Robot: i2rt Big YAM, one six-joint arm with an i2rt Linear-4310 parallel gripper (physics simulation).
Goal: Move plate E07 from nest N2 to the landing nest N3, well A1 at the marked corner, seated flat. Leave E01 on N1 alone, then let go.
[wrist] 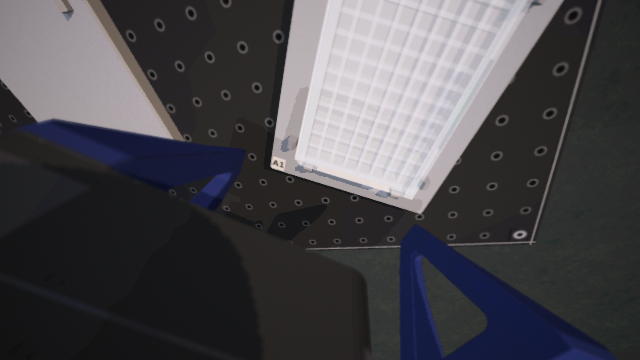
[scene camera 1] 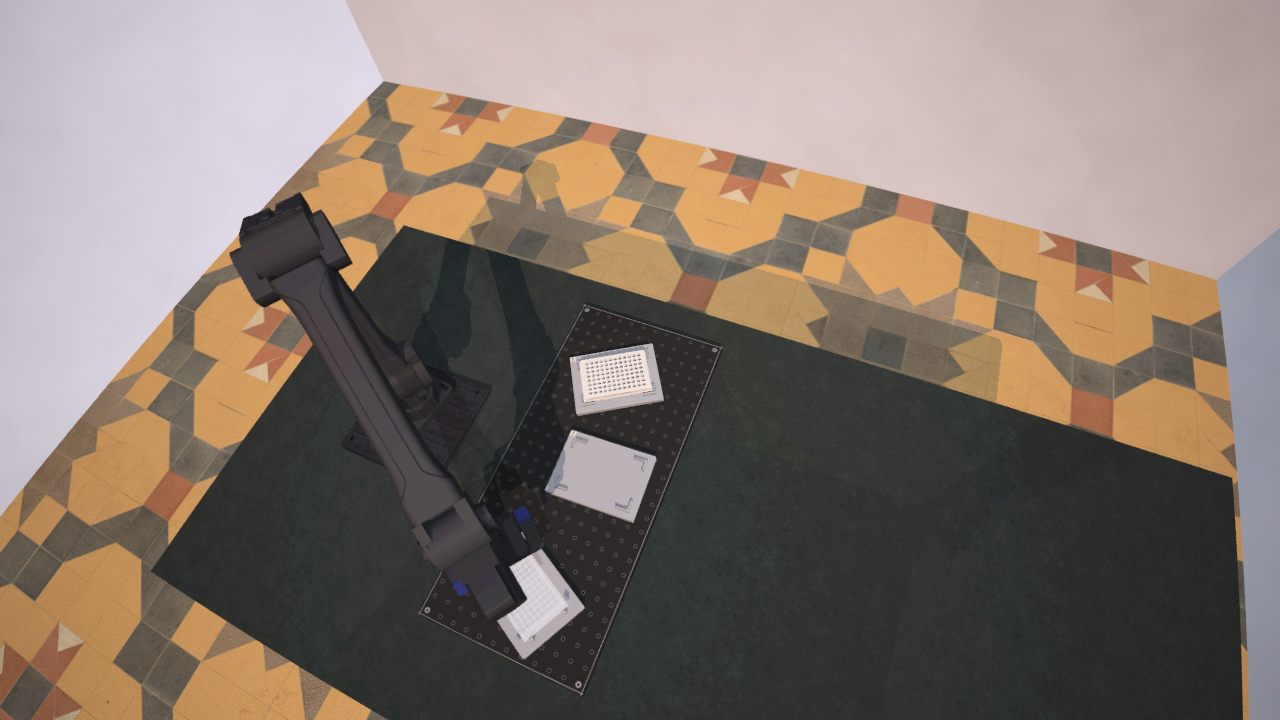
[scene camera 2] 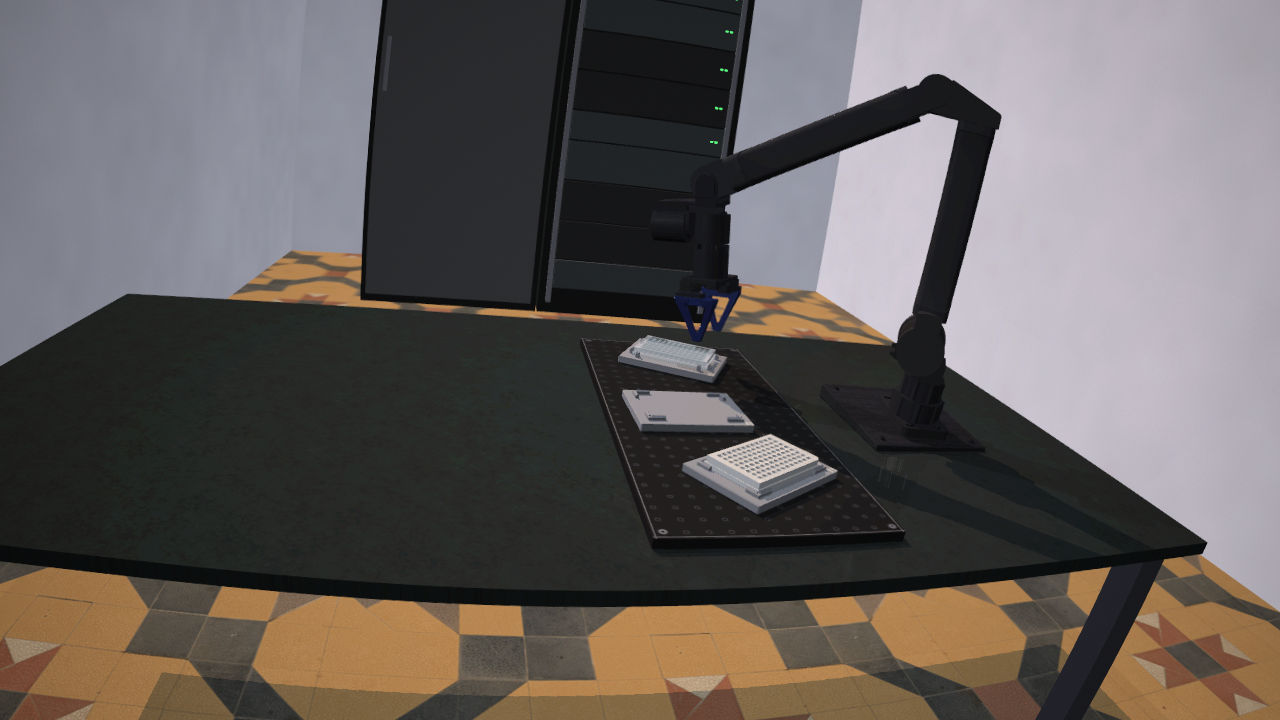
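A clear-lidded white well plate lies within the corner posts of a light grey nest and looks level. An A1 label marks one nest corner in the wrist view. An opaque, cream-white well plate sits on the nest at the other end. The middle nest holds no plate. Plate and nest codes are unreadable. My gripper is open, blue fingers apart, above and beside the clear-lidded plate, touching nothing.
The nests stand on a black perforated board on a dark table. The arm's base plate stands beside the board. A dark cabinet stands beyond the table.
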